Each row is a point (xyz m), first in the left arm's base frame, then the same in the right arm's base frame.
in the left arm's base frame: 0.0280 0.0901 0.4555
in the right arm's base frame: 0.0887 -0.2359 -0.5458
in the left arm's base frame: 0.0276 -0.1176 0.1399
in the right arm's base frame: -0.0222 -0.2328 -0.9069
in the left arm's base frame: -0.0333 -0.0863 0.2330
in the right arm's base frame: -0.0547 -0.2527 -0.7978
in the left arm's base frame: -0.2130 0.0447 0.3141
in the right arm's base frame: -0.1788 -0.1723 -0.6130
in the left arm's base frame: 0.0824 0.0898 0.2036
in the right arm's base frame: 0.0917 -0.1018 -0.7658
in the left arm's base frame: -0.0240 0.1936 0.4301
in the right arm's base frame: 0.0590 -0.1313 -0.4985
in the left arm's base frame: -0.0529 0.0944 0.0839
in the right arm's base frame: -0.0591 -0.0188 -0.8209
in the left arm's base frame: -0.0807 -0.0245 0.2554
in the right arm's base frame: -0.0807 -0.2095 -0.7344
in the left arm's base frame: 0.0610 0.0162 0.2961
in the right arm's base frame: 0.0717 -0.2119 -0.7221
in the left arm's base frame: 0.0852 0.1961 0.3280
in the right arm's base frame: 0.1438 -0.0830 -0.6118
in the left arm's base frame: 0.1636 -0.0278 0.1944
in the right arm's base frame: 0.1392 -0.2016 -0.8568
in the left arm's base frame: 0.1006 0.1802 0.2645
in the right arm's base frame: 0.1424 -0.0625 -0.6758
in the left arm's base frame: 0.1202 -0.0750 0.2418
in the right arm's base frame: 0.0958 -0.2628 -0.8298
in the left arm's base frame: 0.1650 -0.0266 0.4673
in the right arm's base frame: 0.1935 -0.3520 -0.6356
